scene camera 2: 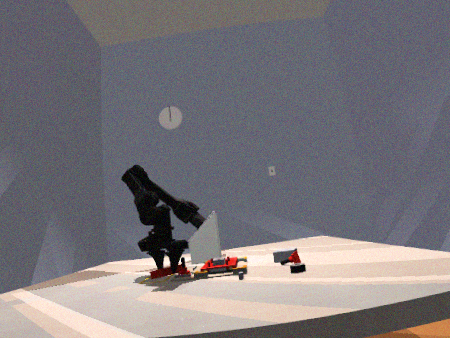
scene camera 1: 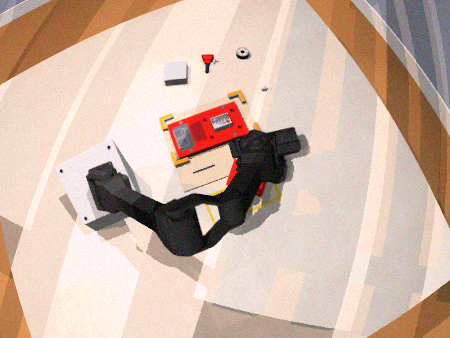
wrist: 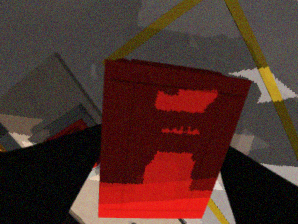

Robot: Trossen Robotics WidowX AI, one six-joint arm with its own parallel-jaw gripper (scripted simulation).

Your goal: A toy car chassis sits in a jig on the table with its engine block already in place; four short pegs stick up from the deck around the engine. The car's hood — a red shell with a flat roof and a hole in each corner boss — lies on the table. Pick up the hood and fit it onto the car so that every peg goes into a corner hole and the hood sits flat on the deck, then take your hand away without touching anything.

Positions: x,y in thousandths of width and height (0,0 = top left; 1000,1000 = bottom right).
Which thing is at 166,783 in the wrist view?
My gripper.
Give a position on a red hood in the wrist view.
559,578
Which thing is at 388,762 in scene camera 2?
My gripper.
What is my gripper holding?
A red hood.
